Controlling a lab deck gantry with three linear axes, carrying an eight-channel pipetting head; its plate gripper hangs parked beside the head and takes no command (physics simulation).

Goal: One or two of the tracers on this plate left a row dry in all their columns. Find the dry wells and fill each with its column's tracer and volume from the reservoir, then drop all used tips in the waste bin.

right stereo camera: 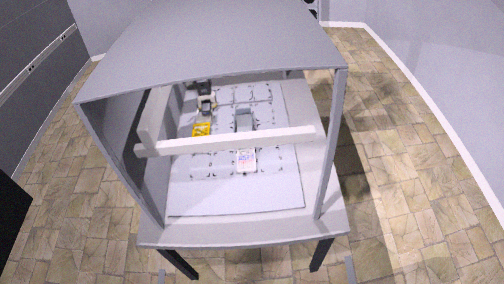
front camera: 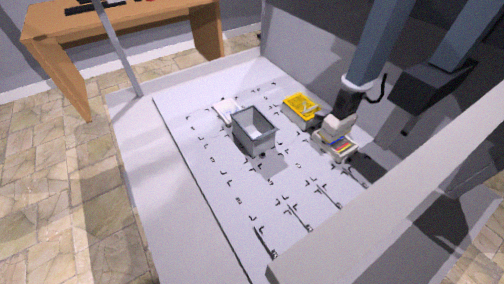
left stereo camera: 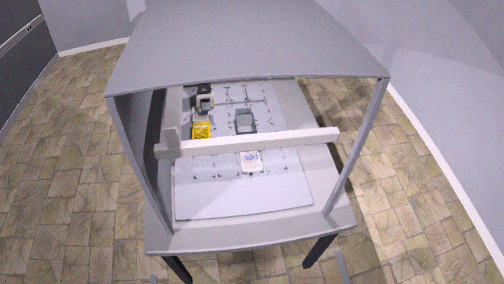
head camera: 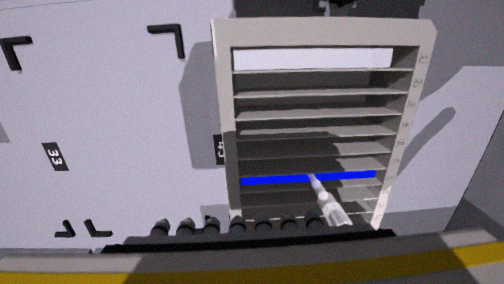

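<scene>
The white reservoir (front camera: 325, 149) (head camera: 320, 33) (left stereo camera: 201, 118) stands under the pipetting head (front camera: 338, 125) (left stereo camera: 204, 101) (right stereo camera: 206, 98). In the head view one clear tip (head camera: 332, 209) sits on the rightmost nozzle; its lower end overlaps the blue channel (head camera: 275, 179). Several nozzles left of it are bare. The contact depth cannot be told. Red and yellow channels show in the front view. The white plate (front camera: 226, 108) (left stereo camera: 251, 169) (right stereo camera: 246, 168) has blue and red wells, too small to read individually. The grey waste bin (front camera: 261, 146) (right stereo camera: 245, 120) stands near it. The parked plate gripper's fingers cannot be made out.
The yellow tip rack (front camera: 300, 104) (left stereo camera: 201, 131) (right stereo camera: 201, 130) stands beside the reservoir, with some pale tips showing. A white beam (left stereo camera: 250, 142) (right stereo camera: 235, 140) crosses the stereo views. Black corner brackets mark the deck. A wooden table (front camera: 125, 20) stands behind.
</scene>
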